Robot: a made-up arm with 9 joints. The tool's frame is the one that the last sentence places.
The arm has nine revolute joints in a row. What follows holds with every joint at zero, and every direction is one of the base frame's.
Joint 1 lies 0.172 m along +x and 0.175 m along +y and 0.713 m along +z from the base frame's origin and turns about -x.
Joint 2 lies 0.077 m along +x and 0.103 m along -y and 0.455 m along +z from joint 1 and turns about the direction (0.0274, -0.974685, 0.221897).
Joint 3 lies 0.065 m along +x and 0.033 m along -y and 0.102 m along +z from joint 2 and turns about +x.
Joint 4 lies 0.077 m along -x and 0.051 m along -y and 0.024 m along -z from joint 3 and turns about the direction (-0.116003, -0.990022, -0.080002).
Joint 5 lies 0.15 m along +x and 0.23 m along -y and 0.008 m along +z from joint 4 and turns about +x.
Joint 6 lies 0.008 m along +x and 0.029 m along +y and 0.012 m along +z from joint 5 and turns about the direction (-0.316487, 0.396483, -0.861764).
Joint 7 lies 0.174 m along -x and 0.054 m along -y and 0.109 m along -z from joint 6 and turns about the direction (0.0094, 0.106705, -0.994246).
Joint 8 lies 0.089 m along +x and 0.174 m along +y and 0.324 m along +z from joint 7 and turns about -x.
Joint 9 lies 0.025 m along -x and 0.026 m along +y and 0.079 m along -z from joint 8 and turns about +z.
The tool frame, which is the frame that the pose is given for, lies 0.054 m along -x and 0.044 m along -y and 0.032 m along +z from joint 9; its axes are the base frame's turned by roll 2.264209, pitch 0.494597 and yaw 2.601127 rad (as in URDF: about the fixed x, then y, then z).
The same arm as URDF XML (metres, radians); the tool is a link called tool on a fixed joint. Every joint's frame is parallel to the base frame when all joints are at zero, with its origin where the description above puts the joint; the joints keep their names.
<robot name="arm">
  <joint name="tool_fixed" type="fixed">
    <parent link="link9"/>
    <child link="tool"/>
    <origin xyz="-0.054 -0.044 0.032" rpy="2.2642 0.4946 2.6011"/>
  </joint>
  <joint name="joint 9" type="continuous">
    <parent link="link8"/>
    <child link="link9"/>
    <origin xyz="-0.025 0.026 -0.079"/>
    <axis xyz="0 0 1"/>
  </joint>
  <joint name="joint 8" type="continuous">
    <parent link="link7"/>
    <child link="link8"/>
    <origin xyz="0.089 0.174 0.324"/>
    <axis xyz="-1 0 0"/>
  </joint>
  <joint name="joint 7" type="continuous">
    <parent link="link6"/>
    <child link="link7"/>
    <origin xyz="-0.174 -0.054 -0.109"/>
    <axis xyz="0.0094 0.106705 -0.994246"/>
  </joint>
  <joint name="joint 6" type="continuous">
    <parent link="link5"/>
    <child link="link6"/>
    <origin xyz="0.008 0.029 0.012"/>
    <axis xyz="-0.316487 0.396483 -0.861764"/>
  </joint>
  <joint name="joint 5" type="continuous">
    <parent link="link4"/>
    <child link="link5"/>
    <origin xyz="0.15 -0.23 0.008"/>
    <axis xyz="1 0 0"/>
  </joint>
  <joint name="joint 4" type="continuous">
    <parent link="link3"/>
    <child link="link4"/>
    <origin xyz="-0.077 -0.051 -0.024"/>
    <axis xyz="-0.116003 -0.990022 -0.080002"/>
  </joint>
  <joint name="joint 3" type="continuous">
    <parent link="link2"/>
    <child link="link3"/>
    <origin xyz="0.065 -0.033 0.102"/>
    <axis xyz="1 0 0"/>
  </joint>
  <joint name="joint 2" type="continuous">
    <parent link="link1"/>
    <child link="link2"/>
    <origin xyz="0.077 -0.103 0.455"/>
    <axis xyz="0.0274 -0.974685 0.221897"/>
  </joint>
  <joint name="joint 1" type="continuous">
    <parent link="base"/>
    <child link="link1"/>
    <origin xyz="0.172 0.175 0.713"/>
    <axis xyz="-1 0 0"/>
  </joint>
  <link name="base"/>
  <link name="link1"/>
  <link name="link2"/>
  <link name="link3"/>
  <link name="link4"/>
  <link name="link5"/>
  <link name="link6"/>
  <link name="link7"/>
  <link name="link8"/>
  <link name="link9"/>
  <link name="tool"/>
</robot>

